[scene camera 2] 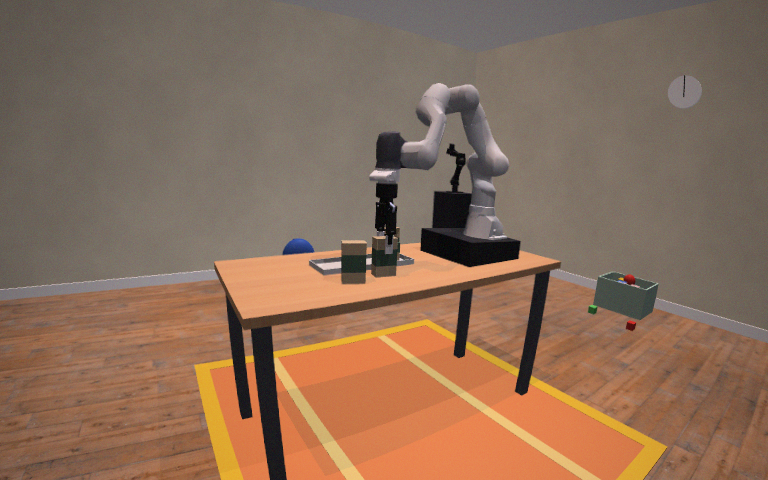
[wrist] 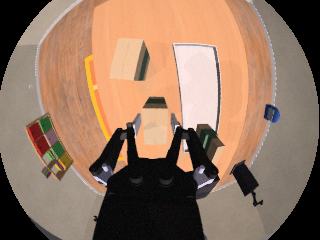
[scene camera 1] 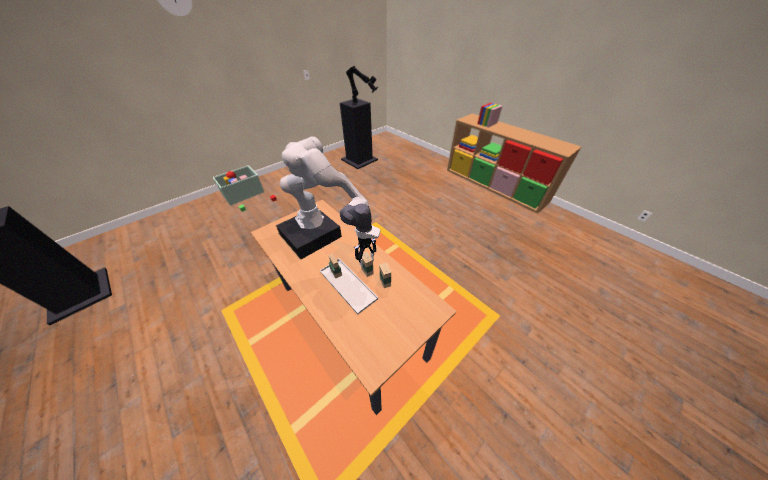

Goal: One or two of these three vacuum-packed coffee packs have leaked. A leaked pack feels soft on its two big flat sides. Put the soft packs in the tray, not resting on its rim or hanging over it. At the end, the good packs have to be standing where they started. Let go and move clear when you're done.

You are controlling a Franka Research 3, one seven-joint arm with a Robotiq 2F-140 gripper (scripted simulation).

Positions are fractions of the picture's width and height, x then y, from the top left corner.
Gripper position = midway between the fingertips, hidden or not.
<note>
In view: the gripper (scene camera 2: 0.50,0.52) and a white tray (scene camera 1: 0.47,0.62).
The white tray also shows in the wrist view (wrist: 0.63,0.33). The gripper shows as well in the wrist view (wrist: 0.49,0.49).
</note>
